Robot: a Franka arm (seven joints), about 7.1 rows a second.
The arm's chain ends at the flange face. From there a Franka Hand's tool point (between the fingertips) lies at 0.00 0.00 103.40 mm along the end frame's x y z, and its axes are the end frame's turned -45 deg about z.
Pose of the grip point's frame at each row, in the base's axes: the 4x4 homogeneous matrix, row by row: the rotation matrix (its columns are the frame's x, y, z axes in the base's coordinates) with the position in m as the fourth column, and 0 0 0 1 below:
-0.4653, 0.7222, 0.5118, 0.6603; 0.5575, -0.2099, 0.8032, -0.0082; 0.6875, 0.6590, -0.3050, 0.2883; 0, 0, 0, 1
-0.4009, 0.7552, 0.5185, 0.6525; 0.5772, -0.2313, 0.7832, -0.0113; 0.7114, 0.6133, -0.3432, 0.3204; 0, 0, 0, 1
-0.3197, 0.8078, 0.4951, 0.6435; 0.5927, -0.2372, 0.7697, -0.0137; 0.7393, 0.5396, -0.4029, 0.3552; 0, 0, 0, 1
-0.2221, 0.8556, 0.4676, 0.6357; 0.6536, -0.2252, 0.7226, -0.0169; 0.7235, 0.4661, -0.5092, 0.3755; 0, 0, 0, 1
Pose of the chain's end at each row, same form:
0.1817, 0.8397, 0.5118, 0.6074; 0.2458, -0.5426, 0.8032, -0.0913; 0.9521, -0.0202, -0.3050, 0.3198; 0, 0, 0, 1
0.2505, 0.8175, 0.5185, 0.5989; 0.2446, -0.5717, 0.7832, -0.0923; 0.9367, -0.0694, -0.3432, 0.3559; 0, 0, 0, 1
0.3451, 0.7973, 0.4951, 0.5923; 0.2514, -0.5868, 0.7697, -0.0933; 0.9043, -0.1412, -0.4029, 0.3969; 0, 0, 0, 1
0.4480, 0.7620, 0.4676, 0.5874; 0.3029, -0.6214, 0.7226, -0.0916; 0.8412, -0.1820, -0.5092, 0.4282; 0, 0, 0, 1

